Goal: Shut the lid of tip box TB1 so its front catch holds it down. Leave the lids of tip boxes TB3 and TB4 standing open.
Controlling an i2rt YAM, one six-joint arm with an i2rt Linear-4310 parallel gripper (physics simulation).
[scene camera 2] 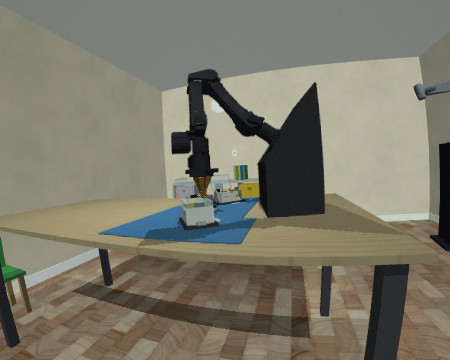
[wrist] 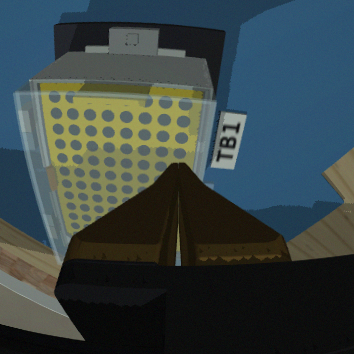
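Seen in the pictures: gripper, fingertip midpoint: [scene camera 2: 203, 198] [wrist: 177, 174]; arm's base at its link origin: [scene camera 2: 276, 138].
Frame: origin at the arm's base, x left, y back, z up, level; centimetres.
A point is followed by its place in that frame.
Observation:
Tip box TB1 [scene camera 2: 198, 215] {x 30.6, y -16.7, z -24.2 cm} [wrist: 125, 66] {x 22.1, y -25.2, z -23.8 cm} is a pale box with a yellow holed rack, standing on a dark base. Its clear lid [wrist: 37, 175] {x 27.9, y -24.5, z -20.1 cm} lies over the rack, looking low or nearly level; whether it is caught down cannot be told. A grey tab [wrist: 134, 41] {x 21.5, y -25.8, z -25.9 cm} sticks out at the top edge in the wrist view. My gripper [scene camera 2: 203, 196] {x 22.3, y -20.5, z -20.1 cm} [wrist: 177, 174] {x 22.3, y -20.5, z -20.1 cm} is shut and empty, pointing down, with its tips over the lid's right part; contact is unclear. Behind, another tip box [scene camera 2: 227, 196] {x -11.2, y -29.7, z -24.1 cm} has its clear lid [scene camera 2: 221, 180] {x -20.7, y -38.2, z -16.5 cm} standing open. Its label is unreadable.
A white TB1 label [wrist: 229, 140] {x 21.0, y -16.4, z -27.6 cm} lies right of the box in the wrist view. The blue mat [scene camera 2: 230, 235] {x 35.0, y -3.6, z -27.8 cm} lies on the wooden table [scene camera 2: 325, 245] {x 35.7, y 19.5, z -28.1 cm}. The arm's tall black mount [scene camera 2: 295, 165] {x 8.7, y 8.4, z -10.8 cm} stands right of the mat. More clear and pale items behind the gripper are partly hidden.

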